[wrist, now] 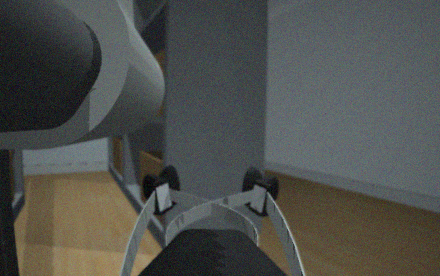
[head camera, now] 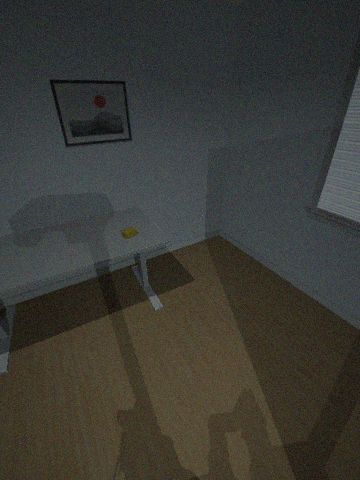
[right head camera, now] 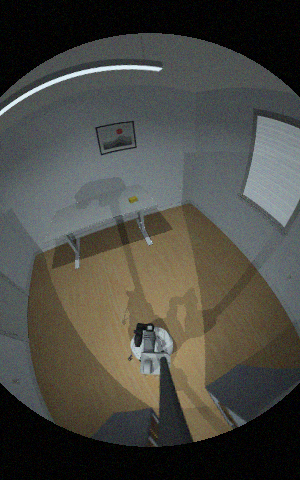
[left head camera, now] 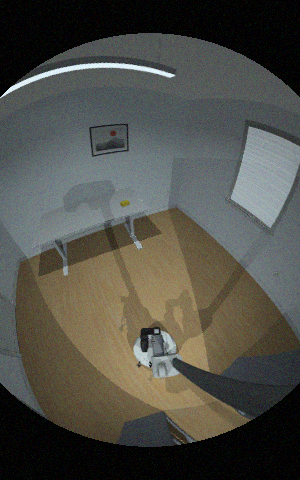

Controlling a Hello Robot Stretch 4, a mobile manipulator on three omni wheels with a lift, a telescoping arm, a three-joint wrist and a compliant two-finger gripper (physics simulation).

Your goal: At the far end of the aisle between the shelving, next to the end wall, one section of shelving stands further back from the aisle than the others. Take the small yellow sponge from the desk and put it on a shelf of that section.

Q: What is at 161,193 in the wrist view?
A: My gripper.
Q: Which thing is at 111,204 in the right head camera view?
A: A pale grey desk.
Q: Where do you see a framed picture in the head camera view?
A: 90,111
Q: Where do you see a framed picture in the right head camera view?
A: At 111,137
